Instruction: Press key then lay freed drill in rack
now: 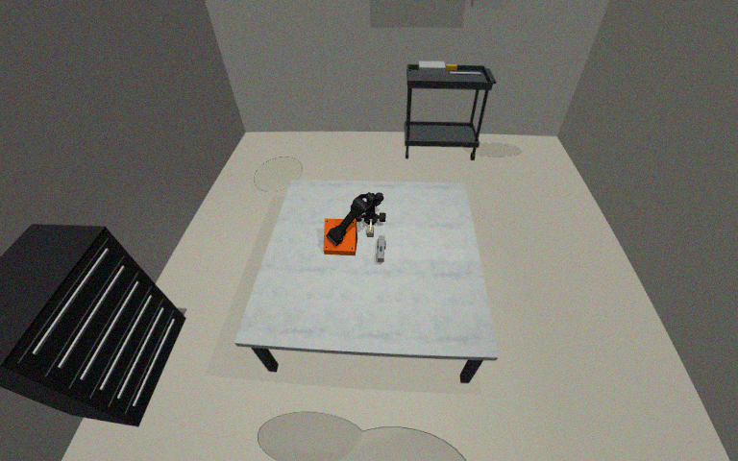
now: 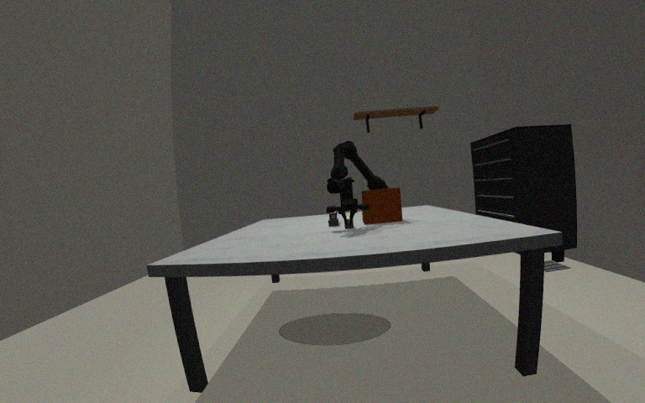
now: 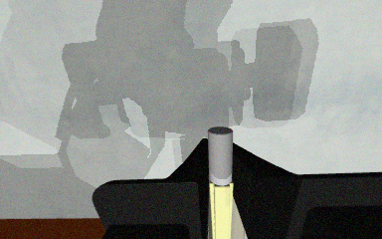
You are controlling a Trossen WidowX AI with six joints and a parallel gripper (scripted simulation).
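My gripper tip is now 40 mm to the left of the drill and 40 mm below it. Round my gripper tip: grey grooved block 10 mm ahead, 50 mm to the right, 10 mm above.
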